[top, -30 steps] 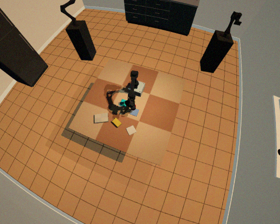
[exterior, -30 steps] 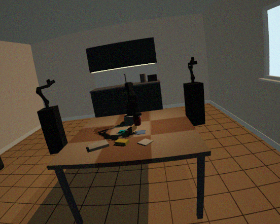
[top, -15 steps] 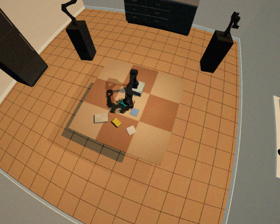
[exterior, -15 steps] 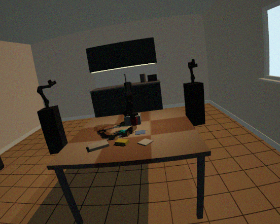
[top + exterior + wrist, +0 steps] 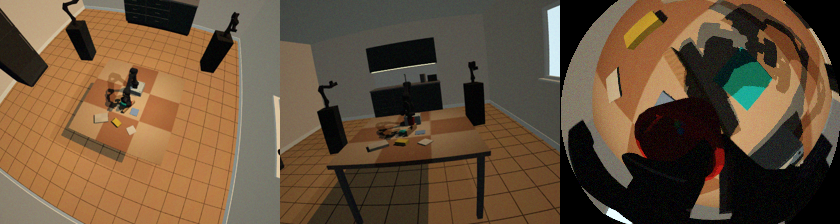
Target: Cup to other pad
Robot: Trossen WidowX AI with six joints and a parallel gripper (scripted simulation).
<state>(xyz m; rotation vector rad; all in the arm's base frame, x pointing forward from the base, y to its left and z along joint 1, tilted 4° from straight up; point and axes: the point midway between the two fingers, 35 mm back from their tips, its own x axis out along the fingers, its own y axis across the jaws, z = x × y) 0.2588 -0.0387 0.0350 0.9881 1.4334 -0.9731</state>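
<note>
My gripper tip is now 3 cm past the teal pad, 8 cm to the left of it and 12 cm above it. Also, from my gripper tip: pale blue pad 8 cm ahead, 8 cm to the left, 12 cm below; then red cup 3 cm ahead, 1 cm to the left; then wooden bar 2 cm ahead, 10 cm below.
</note>
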